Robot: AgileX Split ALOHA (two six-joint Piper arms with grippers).
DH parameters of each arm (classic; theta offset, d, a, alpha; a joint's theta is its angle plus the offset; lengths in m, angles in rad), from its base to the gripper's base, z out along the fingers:
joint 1: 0 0.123 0 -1.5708
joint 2: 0.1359 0 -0.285 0
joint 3: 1.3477 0 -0.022 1.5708
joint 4: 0 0.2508 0 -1.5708
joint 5: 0 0 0.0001 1.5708
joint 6: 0 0.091 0 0
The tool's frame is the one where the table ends.
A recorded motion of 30 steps. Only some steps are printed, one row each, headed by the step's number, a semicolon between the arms.
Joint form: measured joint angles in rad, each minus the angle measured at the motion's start. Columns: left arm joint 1, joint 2, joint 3, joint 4, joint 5, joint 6; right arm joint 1, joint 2, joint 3, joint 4, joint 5, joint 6.
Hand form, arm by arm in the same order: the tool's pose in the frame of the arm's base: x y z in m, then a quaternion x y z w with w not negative. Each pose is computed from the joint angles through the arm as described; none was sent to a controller.
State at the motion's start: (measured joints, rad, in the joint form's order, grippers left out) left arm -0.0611 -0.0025 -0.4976 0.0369 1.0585 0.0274; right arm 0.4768 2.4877 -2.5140 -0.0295 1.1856 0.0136
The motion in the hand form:
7: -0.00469 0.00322 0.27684 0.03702 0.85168 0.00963 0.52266; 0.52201 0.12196 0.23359 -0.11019 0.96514 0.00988 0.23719
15: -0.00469 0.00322 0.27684 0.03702 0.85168 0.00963 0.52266; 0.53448 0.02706 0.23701 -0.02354 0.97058 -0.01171 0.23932
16: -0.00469 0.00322 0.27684 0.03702 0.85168 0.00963 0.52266; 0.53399 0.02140 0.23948 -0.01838 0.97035 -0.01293 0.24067
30: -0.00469 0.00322 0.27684 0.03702 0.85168 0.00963 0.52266; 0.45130 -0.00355 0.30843 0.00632 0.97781 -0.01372 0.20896
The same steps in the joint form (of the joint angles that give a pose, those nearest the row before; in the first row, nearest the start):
7: 0.0000 0.0000 0.0000 0.0000 0.0000 0.0000; -0.2410 0.0000 -0.0001 -0.0102 0.0210 0.0000
15: 0.0000 0.0000 0.0000 0.0000 0.0000 0.0000; -0.4198 -0.0065 0.0000 -0.0111 0.0230 0.0000
16: 0.0000 0.0000 0.0000 0.0000 0.0000 0.0000; -0.4303 -0.0118 0.0010 -0.0111 0.0243 0.0000
30: 0.0000 0.0000 0.0000 0.0000 0.0000 0.0000; -0.4789 -0.4351 0.4919 -0.0011 0.0210 0.0020

